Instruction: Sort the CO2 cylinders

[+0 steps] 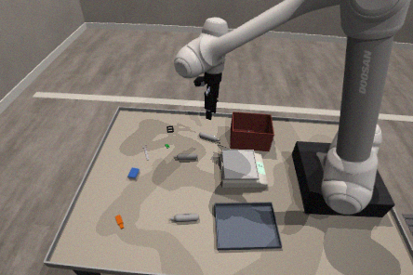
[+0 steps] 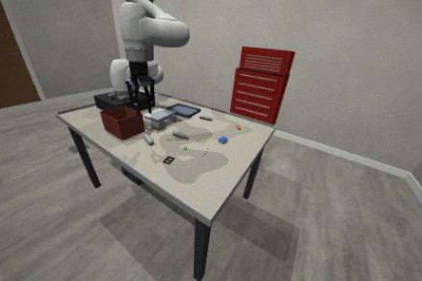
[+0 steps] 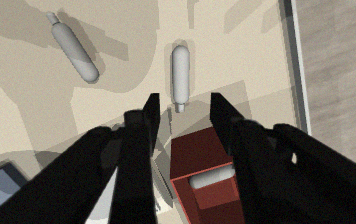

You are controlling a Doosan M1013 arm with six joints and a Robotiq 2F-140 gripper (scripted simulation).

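The scale plate lies 140 mm behind my hand, 210 mm to the left of it and 140 mm below it. The rest, counted from my hand: grey CO2 cylinder (130 mm ahead, 150 mm to the left, 180 mm below); then green bit (210 mm ahead, 70 mm to the left, 190 mm below); then red scrap bin (210 mm behind, 10 mm to the right, 160 mm below).
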